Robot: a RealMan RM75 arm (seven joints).
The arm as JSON. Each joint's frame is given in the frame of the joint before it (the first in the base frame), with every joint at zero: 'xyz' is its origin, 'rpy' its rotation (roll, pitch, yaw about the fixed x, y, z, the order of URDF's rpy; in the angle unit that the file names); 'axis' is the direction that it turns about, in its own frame. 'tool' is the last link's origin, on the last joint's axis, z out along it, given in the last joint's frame.
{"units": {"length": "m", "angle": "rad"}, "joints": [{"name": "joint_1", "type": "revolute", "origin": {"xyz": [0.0, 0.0, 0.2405], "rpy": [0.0, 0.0, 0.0]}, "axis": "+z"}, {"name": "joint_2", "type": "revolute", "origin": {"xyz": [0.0, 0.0, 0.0], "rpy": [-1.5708, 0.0, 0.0]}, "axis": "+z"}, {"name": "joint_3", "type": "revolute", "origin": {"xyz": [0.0, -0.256, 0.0], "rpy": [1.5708, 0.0, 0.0]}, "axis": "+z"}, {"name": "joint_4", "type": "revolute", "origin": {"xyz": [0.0, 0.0, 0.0], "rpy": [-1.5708, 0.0, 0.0]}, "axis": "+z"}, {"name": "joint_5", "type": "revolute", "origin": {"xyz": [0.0, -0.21, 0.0], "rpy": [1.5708, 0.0, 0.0]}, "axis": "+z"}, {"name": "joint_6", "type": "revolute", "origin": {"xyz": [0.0, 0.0, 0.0], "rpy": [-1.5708, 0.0, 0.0]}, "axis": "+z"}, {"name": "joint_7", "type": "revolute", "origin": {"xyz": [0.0, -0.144, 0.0], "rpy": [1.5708, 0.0, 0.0]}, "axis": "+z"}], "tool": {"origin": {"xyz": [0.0, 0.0, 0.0], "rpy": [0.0, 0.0, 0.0]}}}
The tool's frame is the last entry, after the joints.
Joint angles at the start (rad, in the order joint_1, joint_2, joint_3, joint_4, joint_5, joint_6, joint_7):
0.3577, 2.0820, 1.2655, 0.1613, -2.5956, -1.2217, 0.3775
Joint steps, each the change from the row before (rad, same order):
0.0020, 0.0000, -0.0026, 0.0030, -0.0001, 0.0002, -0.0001
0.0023, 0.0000, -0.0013, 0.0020, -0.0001, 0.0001, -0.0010
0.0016, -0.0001, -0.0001, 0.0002, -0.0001, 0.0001, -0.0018
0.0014, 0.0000, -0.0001, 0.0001, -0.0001, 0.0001, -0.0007
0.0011, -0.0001, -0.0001, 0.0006, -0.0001, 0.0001, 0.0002
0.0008, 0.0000, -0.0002, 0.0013, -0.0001, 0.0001, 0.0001
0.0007, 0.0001, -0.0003, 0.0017, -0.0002, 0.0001, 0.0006
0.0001, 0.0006, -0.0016, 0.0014, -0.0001, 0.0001, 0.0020
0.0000, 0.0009, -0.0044, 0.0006, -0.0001, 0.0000, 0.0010
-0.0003, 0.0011, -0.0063, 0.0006, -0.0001, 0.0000, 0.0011
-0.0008, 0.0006, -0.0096, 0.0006, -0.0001, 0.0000, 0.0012
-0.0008, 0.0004, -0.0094, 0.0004, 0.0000, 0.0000, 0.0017
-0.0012, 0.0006, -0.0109, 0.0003, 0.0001, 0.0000, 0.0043
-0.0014, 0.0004, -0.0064, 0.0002, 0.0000, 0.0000, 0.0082
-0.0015, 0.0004, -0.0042, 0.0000, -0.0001, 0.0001, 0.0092
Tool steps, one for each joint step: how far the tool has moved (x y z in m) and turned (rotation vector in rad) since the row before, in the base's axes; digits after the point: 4 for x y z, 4 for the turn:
-0.0016, 0.0011, -0.0004, -0.0013, 0.0004, 0.0057
-0.0013, 0.0011, -0.0002, -0.0005, -0.0005, 0.0045
-0.0005, 0.0006, 0.0000, 0.0000, -0.0019, 0.0016
-0.0005, 0.0005, 0.0000, -0.0001, -0.0007, 0.0014
-0.0005, 0.0005, 0.0000, 0.0000, 0.0003, 0.0016
-0.0006, 0.0005, 0.0000, 0.0001, 0.0006, 0.0020
-0.0007, 0.0005, -0.0001, 0.0000, 0.0013, 0.0023
-0.0006, 0.0002, -0.0005, -0.0014, 0.0026, 0.0022
-0.0007, 0.0000, -0.0011, -0.0039, 0.0007, 0.0028
-0.0008, -0.0002, -0.0014, -0.0055, 0.0004, 0.0034
-0.0008, -0.0004, -0.0017, -0.0080, -0.0010, 0.0045
-0.0007, -0.0004, -0.0016, -0.0078, -0.0007, 0.0043
-0.0007, -0.0006, -0.0019, -0.0094, 0.0016, 0.0046
-0.0002, -0.0006, -0.0011, -0.0062, 0.0066, 0.0023
0.0000, -0.0006, -0.0008, -0.0047, 0.0082, 0.0009

